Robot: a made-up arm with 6 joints.
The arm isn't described. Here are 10 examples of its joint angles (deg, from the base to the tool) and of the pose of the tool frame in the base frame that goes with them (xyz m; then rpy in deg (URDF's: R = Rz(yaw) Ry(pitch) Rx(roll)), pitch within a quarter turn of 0, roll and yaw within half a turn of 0).
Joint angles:
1: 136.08 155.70 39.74 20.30 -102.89 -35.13
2: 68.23 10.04 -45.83 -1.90 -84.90 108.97
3: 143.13 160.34 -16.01 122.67 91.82 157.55
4: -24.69 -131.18 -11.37 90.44 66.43 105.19
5: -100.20 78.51 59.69 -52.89 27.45 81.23
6: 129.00 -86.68 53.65 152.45 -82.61 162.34
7: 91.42 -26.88 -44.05 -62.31 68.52 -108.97
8: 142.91 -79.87 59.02 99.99 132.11 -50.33
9: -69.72 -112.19 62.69 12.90 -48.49 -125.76
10: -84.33 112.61 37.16 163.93 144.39 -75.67
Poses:
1: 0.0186 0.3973 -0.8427 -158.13 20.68 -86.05
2: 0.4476 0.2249 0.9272 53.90 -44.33 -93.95
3: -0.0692 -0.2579 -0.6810 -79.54 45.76 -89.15
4: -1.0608 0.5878 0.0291 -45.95 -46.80 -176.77
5: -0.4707 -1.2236 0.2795 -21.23 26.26 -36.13
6: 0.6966 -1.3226 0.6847 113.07 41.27 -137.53
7: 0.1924 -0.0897 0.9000 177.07 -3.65 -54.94
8: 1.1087 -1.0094 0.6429 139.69 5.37 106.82
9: -0.7347 1.1919 0.0508 -95.77 31.01 150.17
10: 0.4369 -0.9723 -0.2976 -93.47 -52.18 -119.00
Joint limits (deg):
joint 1: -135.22..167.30
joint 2: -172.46..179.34
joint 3: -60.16..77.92
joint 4: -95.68..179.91
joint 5: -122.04..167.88
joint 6: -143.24..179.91
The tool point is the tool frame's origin. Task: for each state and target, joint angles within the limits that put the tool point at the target. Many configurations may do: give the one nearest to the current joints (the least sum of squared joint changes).
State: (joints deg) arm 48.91 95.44 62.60 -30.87 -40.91 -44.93
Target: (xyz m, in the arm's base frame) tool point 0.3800 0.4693 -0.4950
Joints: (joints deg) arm 69.23 118.79 33.32 -51.76 -43.82 -44.95
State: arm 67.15 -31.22 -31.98 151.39 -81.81 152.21
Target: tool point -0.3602 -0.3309 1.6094
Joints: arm 71.58 -43.28 -3.86 139.10 -83.46 151.04
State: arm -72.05 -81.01 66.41 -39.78 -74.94 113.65
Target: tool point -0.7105 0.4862 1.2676
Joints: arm -49.17 -73.04 34.73 -44.60 -77.54 112.26
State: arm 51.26 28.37 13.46 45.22 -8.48 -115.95
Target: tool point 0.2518 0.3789 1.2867
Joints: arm 79.06 -5.14 -39.49 47.84 -8.58 -117.16
